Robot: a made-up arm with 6 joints.
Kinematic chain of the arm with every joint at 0, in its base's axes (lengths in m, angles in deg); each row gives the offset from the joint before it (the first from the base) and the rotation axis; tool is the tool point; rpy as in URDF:
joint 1: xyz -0.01 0 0.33 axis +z
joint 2: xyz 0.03 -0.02 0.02 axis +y
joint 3: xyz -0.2 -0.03 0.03 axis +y
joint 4: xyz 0.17 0.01 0.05 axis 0.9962 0 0.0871
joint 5: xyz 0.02 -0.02 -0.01 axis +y
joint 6: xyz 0.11 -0.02 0.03 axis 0.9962 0 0.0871
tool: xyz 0.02 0 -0.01 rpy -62.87 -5.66 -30.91
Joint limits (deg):
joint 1: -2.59..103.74
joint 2: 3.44..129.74
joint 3: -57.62..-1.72
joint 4: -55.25..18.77
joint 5: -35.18..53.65
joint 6: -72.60..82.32
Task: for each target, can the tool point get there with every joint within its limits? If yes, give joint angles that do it. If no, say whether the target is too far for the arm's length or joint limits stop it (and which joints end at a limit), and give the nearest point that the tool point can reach.
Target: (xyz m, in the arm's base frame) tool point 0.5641 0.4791 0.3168
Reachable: no: too far | nearest point 0.3147 0.2709 0.3318 | short by 0.325 m
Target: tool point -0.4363 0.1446 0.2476
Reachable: no: joint limits stop it (at a limit: joint 1, joint 4, joint 5, joint 6) | nearest point -0.0761 0.2327 0.2476 | short by 0.371 m
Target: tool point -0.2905 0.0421 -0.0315
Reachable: no: joint limits stop it (at a limit: joint 1, joint 2, joint 4, joint 5, joint 6) | nearest point -0.0514 0.1316 0.1805 | short by 0.332 m
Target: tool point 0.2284 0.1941 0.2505
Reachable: yes | joints 54.10 109.25 -34.28 -16.92 -8.81 -36.21
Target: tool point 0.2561 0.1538 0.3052
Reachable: yes | joints 43.82 95.13 -35.76 -32.74 7.44 57.86
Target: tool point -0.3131 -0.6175 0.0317
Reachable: no: too far | nearest point 0.0108 -0.1554 0.2453 | short by 0.603 m
